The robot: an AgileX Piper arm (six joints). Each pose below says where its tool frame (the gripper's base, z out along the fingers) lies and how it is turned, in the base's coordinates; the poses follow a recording.
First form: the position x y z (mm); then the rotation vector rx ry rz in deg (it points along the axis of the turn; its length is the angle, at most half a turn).
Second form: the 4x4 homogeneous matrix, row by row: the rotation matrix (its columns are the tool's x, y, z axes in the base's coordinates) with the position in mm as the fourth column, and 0 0 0 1 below. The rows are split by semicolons. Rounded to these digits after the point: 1 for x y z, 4 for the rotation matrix.
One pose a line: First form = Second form
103.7, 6.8, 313.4, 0.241, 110.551, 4.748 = -0.3527, -0.0372, 0.9350, 103.7; 0.0431, 0.9975, 0.0560, 6.8; -0.9347, 0.0600, -0.3502, 313.4; 0, 0, 0, 1
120.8, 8.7, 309.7, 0.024, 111.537, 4.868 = -0.3688, -0.0402, 0.9286, 120.8; 0.0408, 0.9974, 0.0594, 8.7; -0.9286, 0.0598, -0.3662, 309.7; 0, 0, 0, 1
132.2, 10.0, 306.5, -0.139, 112.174, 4.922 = -0.3792, -0.0423, 0.9244, 132.2; 0.0389, 0.9973, 0.0615, 10.0; -0.9245, 0.0593, -0.3765, 306.5; 0, 0, 0, 1
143.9, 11.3, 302.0, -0.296, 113.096, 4.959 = -0.3940, -0.0439, 0.9181, 143.9; 0.0366, 0.9973, 0.0634, 11.3; -0.9184, 0.0586, -0.3913, 302.0; 0, 0, 0, 1
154.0, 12.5, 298.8, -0.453, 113.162, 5.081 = -0.3952, -0.0468, 0.9174, 154.0; 0.0356, 0.9972, 0.0662, 12.5; -0.9179, 0.0588, -0.3924, 298.8; 0, 0, 0, 1
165.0, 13.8, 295.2, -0.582, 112.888, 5.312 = -0.3909, -0.0504, 0.9190, 165.0; 0.0361, 0.9969, 0.0700, 13.8; -0.9197, 0.0606, -0.3879, 295.2; 0, 0, 0, 1
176.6, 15.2, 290.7, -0.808, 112.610, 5.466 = -0.3866, -0.0546, 0.9206, 176.6; 0.0348, 0.9967, 0.0738, 15.2; -0.9216, 0.0605, -0.3834, 290.7; 0, 0, 0, 1
